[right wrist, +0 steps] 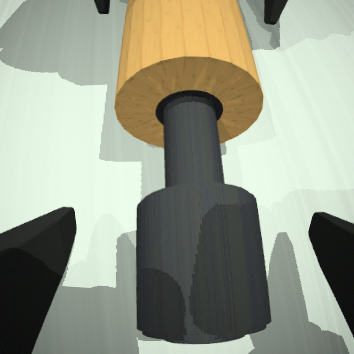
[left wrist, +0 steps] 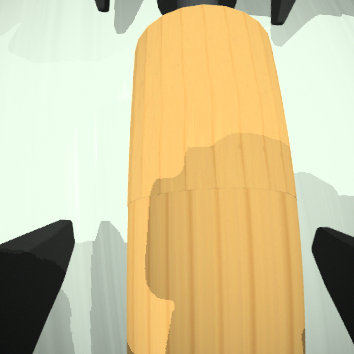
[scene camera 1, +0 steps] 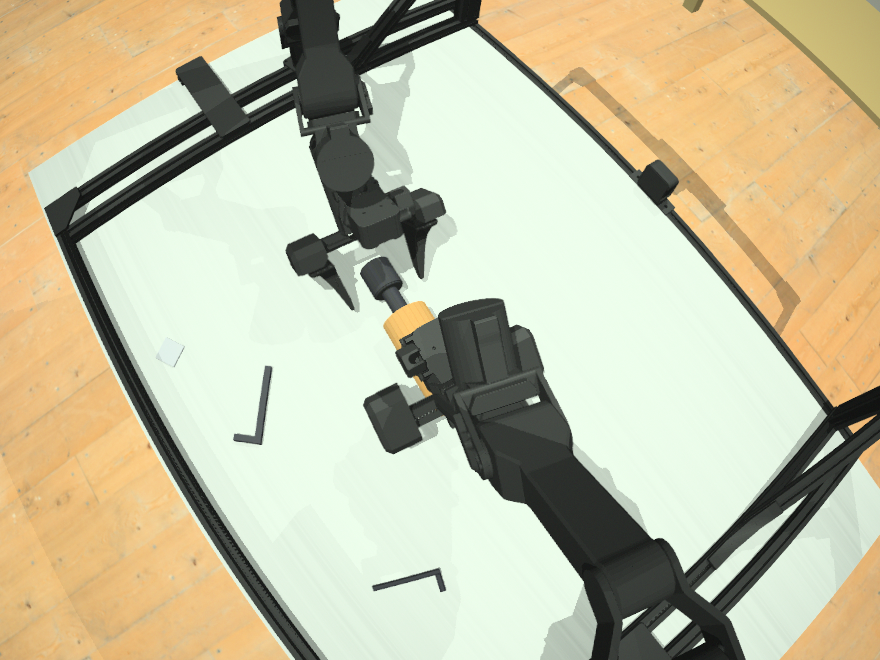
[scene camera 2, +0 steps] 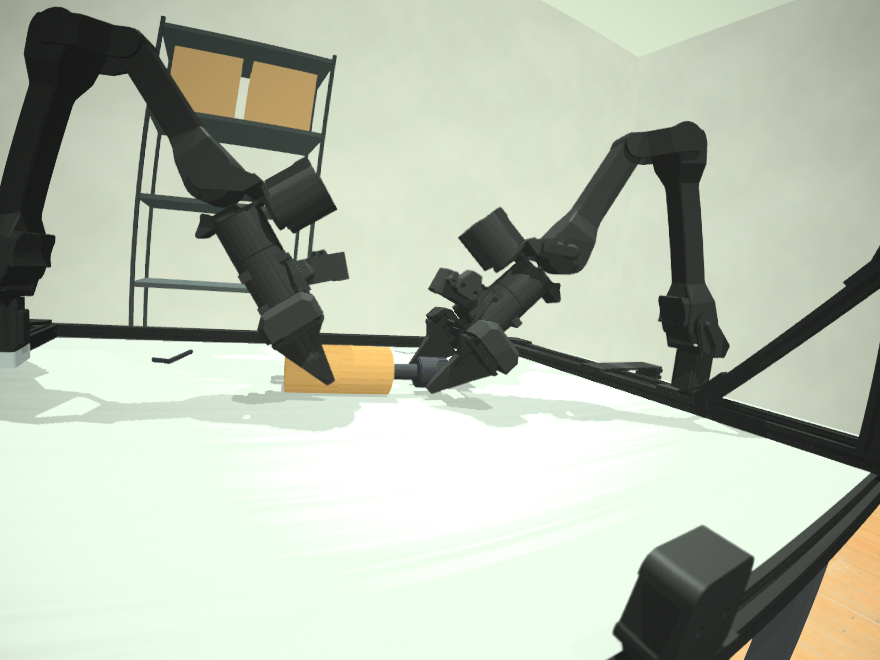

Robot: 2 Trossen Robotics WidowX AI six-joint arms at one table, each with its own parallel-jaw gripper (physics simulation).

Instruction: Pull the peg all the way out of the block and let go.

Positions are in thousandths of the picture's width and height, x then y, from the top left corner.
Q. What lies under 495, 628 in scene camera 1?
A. The left gripper.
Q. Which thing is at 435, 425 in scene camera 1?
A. A dark peg.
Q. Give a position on a wooden block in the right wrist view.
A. At 456, 160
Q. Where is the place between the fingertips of the right gripper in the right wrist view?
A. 555, 629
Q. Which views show the wooden block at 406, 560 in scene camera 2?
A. The right wrist view, the left wrist view, scene camera 1 and scene camera 2: all of them.
